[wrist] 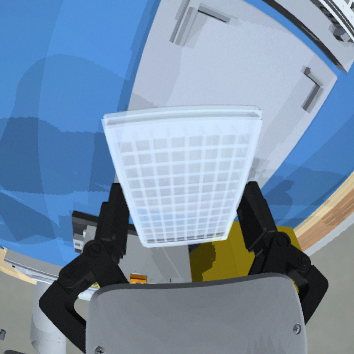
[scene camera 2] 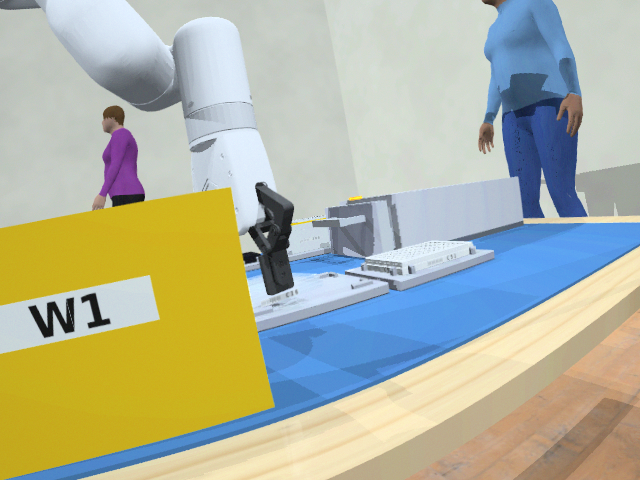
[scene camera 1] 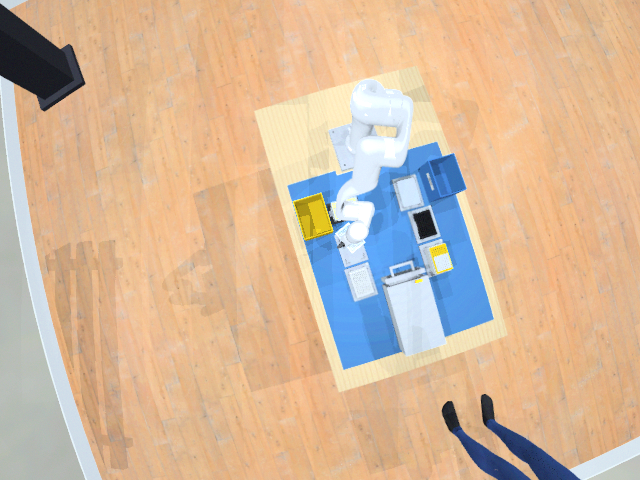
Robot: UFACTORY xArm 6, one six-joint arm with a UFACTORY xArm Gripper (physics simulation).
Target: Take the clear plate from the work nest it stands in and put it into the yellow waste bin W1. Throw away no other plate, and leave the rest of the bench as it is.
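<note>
The clear plate sits low in its light grey work nest. My gripper is down at the plate, with one black finger against each long side, and is shut on the clear plate. In the overhead view the arm hides most of the gripper and part of the plate. The yellow waste bin W1 stands close beside the nest; its label shows in the low side view.
A white well plate stands in the neighbouring nest. A long grey device stands beyond. Across the blue mat are a white plate, a black plate, a yellow-and-white plate and a blue bin.
</note>
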